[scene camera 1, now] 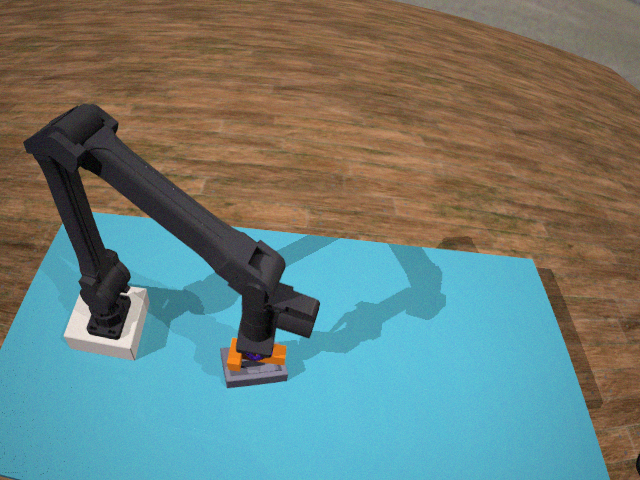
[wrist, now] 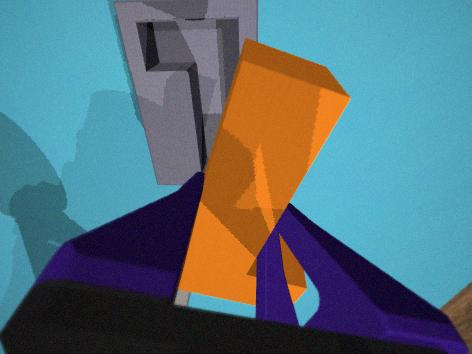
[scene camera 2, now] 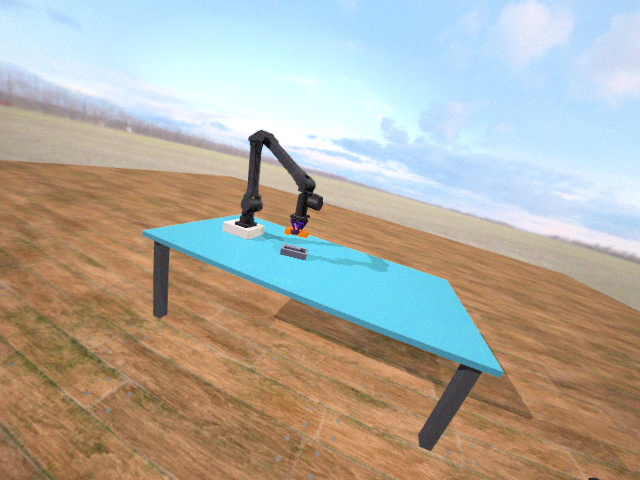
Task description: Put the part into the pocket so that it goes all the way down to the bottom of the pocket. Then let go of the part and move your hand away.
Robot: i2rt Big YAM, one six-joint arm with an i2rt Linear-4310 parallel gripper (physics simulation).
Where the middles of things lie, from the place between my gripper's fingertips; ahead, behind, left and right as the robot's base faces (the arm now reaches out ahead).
Scene:
Now: hand 10 mm to the left of the orange L-shaped block (wrist: 281, 108) and 10 mm below it. Also, from my hand: grey pocket block (scene camera 1: 251, 373) 110 mm below, 30 mm to the left, 10 mm behind.

